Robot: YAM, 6 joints.
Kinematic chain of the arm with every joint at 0, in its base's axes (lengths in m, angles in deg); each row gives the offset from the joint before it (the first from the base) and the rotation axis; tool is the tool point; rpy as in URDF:
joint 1: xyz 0 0 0.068 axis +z
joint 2: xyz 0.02 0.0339 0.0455 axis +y
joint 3: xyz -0.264 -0.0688 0 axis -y
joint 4: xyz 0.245 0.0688 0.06 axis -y
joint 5: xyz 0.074 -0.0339 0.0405 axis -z
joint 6: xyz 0.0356 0 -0.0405 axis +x
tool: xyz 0 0 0 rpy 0 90 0
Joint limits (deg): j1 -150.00..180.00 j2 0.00..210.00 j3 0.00..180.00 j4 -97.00..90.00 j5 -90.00..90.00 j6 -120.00..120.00
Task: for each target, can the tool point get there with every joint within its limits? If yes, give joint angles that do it. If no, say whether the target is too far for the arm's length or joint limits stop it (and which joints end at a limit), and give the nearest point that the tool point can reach.
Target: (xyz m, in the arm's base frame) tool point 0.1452 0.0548 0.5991
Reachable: yes | joints 16.32 63.19 99.23 -3.84 -19.28 -10.38
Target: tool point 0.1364 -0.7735 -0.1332
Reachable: no: too far | nearest point 0.1069 -0.6063 -0.0785 | short by 0.178 m
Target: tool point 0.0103 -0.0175 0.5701
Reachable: yes | joints 122.79 51.17 123.85 -73.09 -1.38 -6.67
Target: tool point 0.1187 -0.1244 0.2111
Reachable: yes | joints -54.02 47.46 26.04 -17.31 -40.23 -87.02
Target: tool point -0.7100 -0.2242 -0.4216
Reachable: no: too far | nearest point -0.4606 -0.2464 -0.2489 | short by 0.304 m
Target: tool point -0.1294 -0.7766 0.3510
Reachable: no: too far | nearest point -0.1015 -0.6095 0.2986 | short by 0.177 m
